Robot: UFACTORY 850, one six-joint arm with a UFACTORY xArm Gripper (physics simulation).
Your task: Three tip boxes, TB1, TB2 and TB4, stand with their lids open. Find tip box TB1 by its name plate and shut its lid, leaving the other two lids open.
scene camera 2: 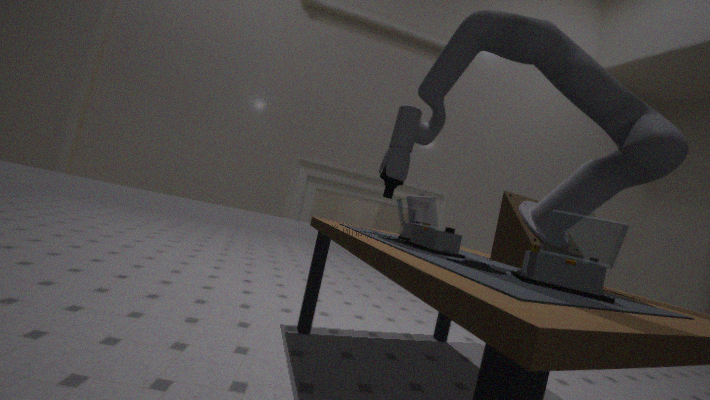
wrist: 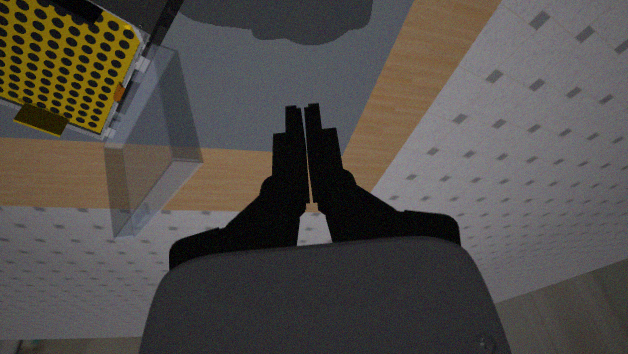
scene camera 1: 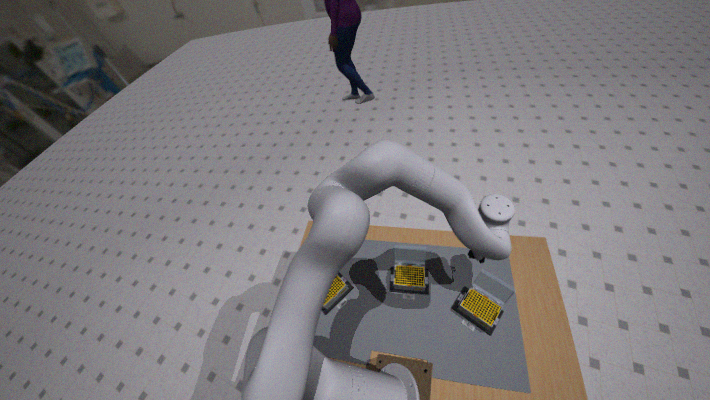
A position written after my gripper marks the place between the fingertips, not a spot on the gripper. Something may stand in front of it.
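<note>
There's a clear lid (scene camera 1: 499,291), and the wrist view shows the lid (wrist: 152,150) too. I can see a grey mat (wrist: 240,71) and a tip box TB4 (scene camera 2: 581,279). A tip box TB2 (scene camera 2: 439,242) is there as well, and scene camera 1 also shows the tip box TB2 (scene camera 1: 394,287). As for my gripper (scene camera 2: 387,197), I see it (wrist: 304,125) in the wrist view too.
</note>
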